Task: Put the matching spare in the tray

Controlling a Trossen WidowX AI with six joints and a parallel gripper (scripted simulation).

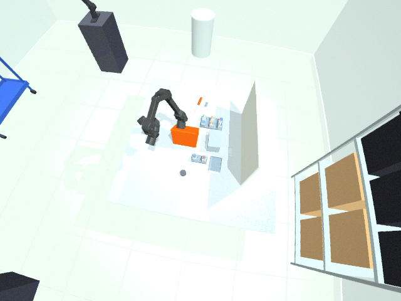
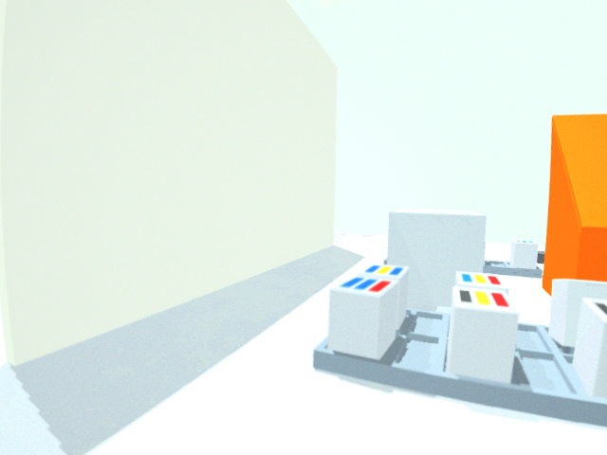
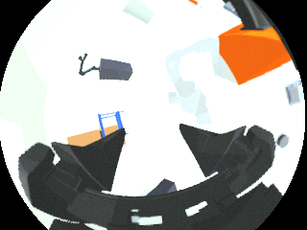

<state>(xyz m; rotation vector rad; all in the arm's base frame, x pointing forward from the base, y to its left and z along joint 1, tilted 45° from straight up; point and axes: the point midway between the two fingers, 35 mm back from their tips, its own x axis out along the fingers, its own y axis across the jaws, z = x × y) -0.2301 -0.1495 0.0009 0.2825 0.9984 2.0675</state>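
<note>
Now: gripper tip 570 mm short of the spare, 310 mm to the right of it and 210 mm above it. Also, from my gripper tip: grey round thing: 330 mm ahead, 230 mm to the right, 240 mm below; white mounted unit: 540 mm ahead, 90 mm to the left, 200 mm below; rack: 440 mm ahead, 80 mm to the right, 250 mm below.
</note>
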